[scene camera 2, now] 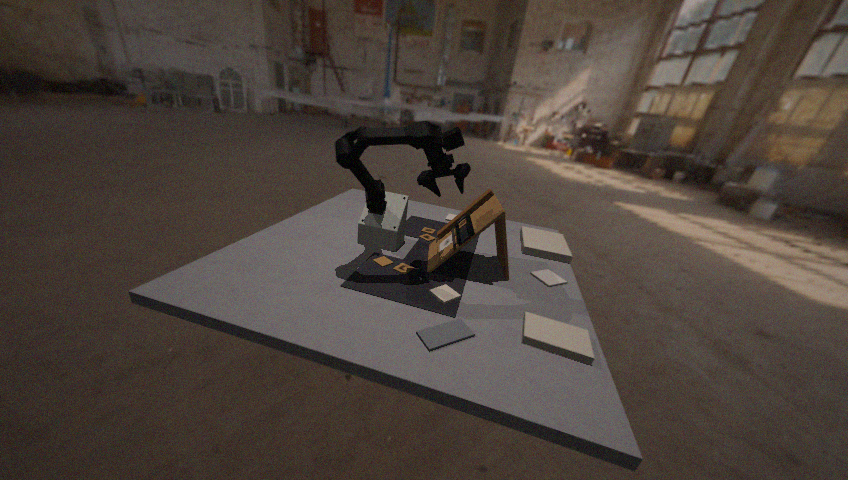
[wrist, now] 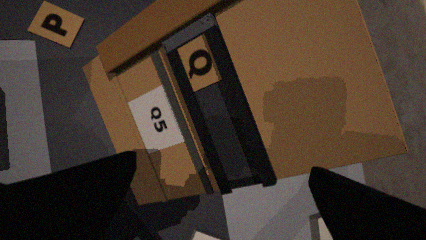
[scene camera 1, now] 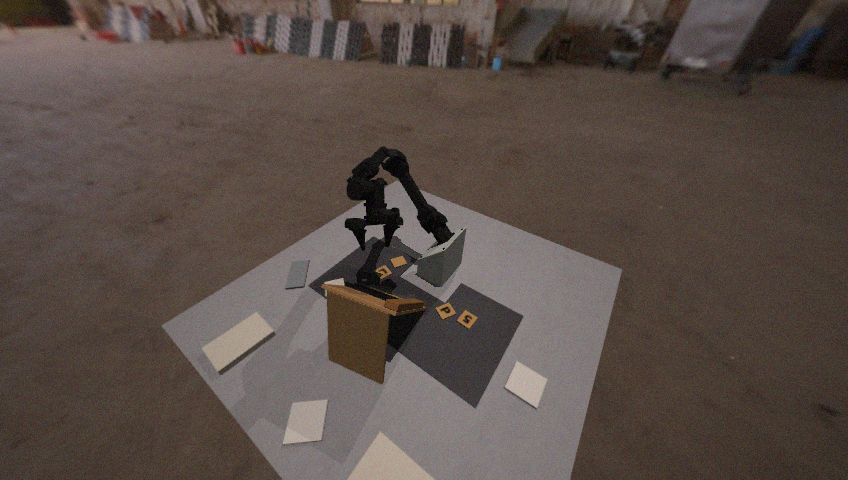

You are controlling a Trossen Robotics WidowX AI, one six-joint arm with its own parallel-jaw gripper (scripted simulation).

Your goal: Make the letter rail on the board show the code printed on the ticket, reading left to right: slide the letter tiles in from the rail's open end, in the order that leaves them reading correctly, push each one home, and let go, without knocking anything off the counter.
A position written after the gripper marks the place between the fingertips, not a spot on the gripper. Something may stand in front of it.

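Grey slab at (scene camera 2: 447, 333); it is out of frame in the wrist view. A sloping brown board (scene camera 1: 358, 316) appears again at (scene camera 2: 485, 210) and (wrist: 298, 91). A dark mat is visible at (scene camera 1: 464, 360), (scene camera 2: 412, 288) and (wrist: 76, 133). The gripper, open and holding nothing, is at (scene camera 1: 375, 248), (scene camera 2: 451, 194) and (wrist: 224, 168).
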